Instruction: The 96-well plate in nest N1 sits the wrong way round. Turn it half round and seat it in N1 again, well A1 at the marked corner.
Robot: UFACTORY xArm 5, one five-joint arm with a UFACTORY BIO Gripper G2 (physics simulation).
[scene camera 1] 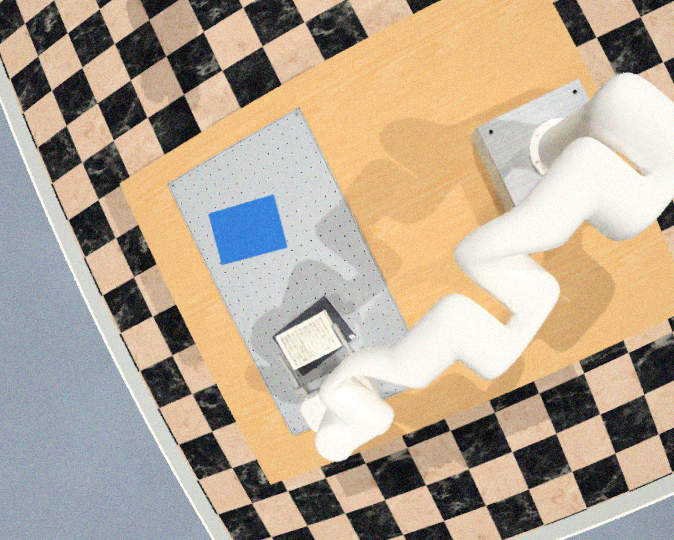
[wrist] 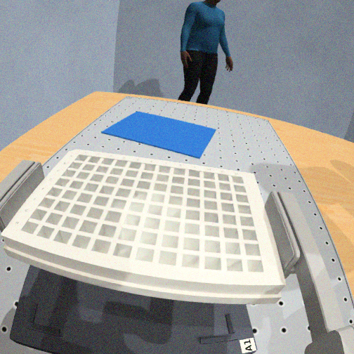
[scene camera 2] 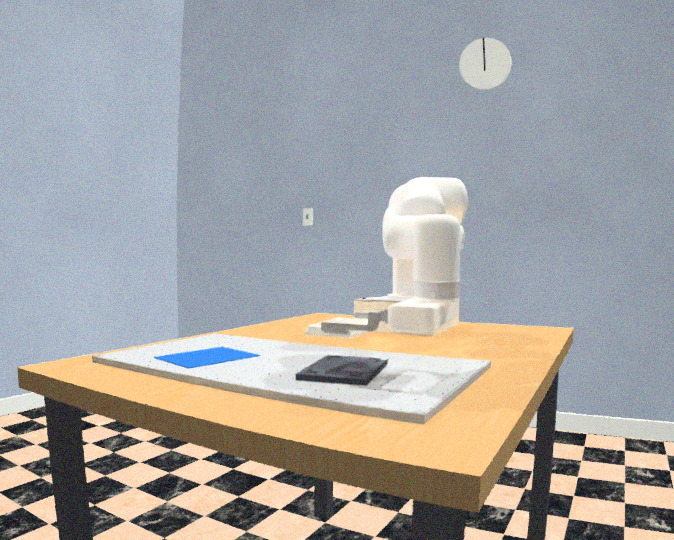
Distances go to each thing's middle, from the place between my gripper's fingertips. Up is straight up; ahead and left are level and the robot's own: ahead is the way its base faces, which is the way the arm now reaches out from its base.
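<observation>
Cream 96-well plate (scene camera 1: 313, 338): 1 cm below my hand, 1 cm to the left of it. Flat blue rectangle (scene camera 1: 253, 228): 3 cm ahead of my hand, 9 cm below it, 28 cm to the right of it. Dark nest N1 (scene camera 2: 334, 370): my hand 1 cm short of it, 1 cm to the right of it, 8 cm above it.
</observation>
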